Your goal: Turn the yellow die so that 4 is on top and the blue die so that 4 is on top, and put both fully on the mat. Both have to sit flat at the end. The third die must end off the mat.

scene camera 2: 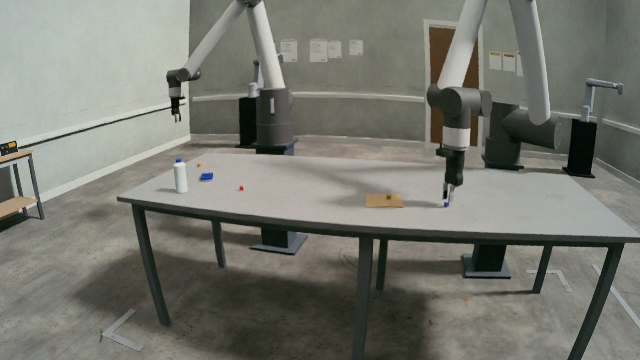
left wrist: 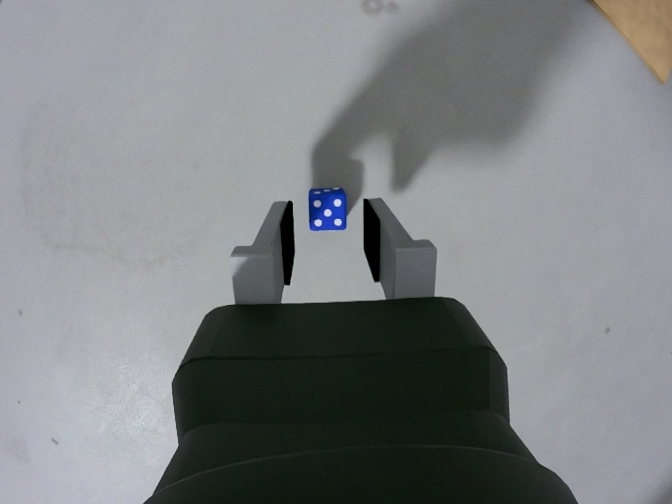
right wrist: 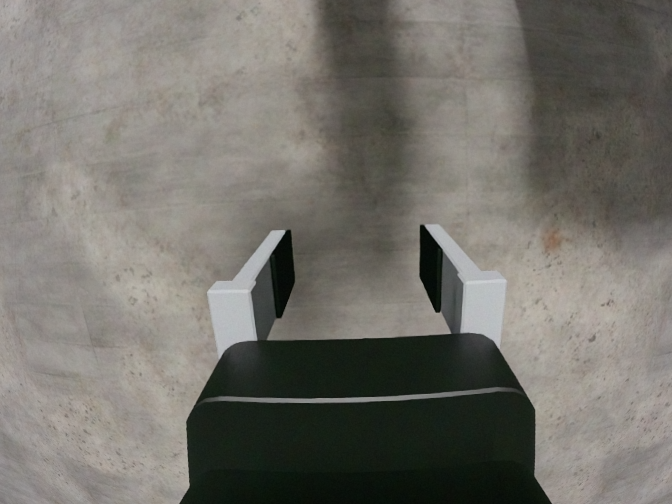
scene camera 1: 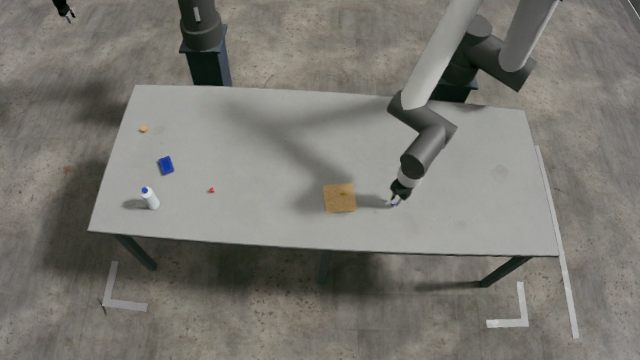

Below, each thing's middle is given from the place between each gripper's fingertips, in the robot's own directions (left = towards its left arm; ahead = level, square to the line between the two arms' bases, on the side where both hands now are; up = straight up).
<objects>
Now: left hand 10 mm short of the tan mat (scene camera 1: 334, 202), 250 mm to the left of it and 40 mm above it.
</objects>
